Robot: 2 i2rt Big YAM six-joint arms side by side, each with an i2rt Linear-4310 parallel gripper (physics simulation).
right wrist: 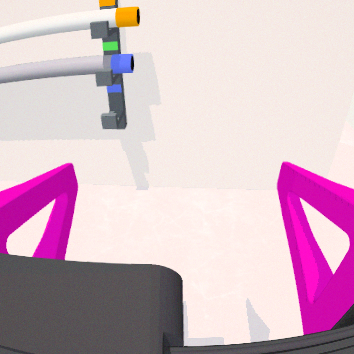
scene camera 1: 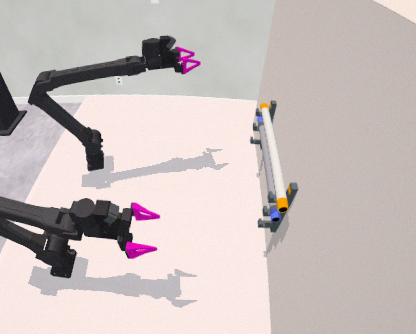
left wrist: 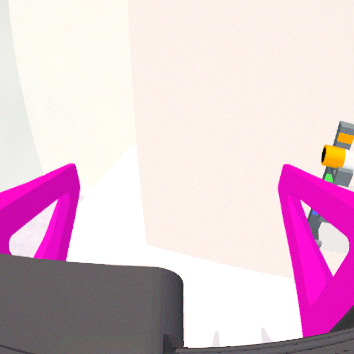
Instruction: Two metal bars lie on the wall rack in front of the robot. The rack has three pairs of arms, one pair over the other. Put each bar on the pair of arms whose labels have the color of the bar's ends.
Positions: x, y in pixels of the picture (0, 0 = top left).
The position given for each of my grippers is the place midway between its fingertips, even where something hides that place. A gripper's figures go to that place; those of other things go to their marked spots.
Labels:
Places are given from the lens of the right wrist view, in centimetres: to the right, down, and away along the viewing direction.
my right gripper (right wrist: 176, 173): 0, 0, 13
wall (right wrist: 214, 101): 6, -13, 50

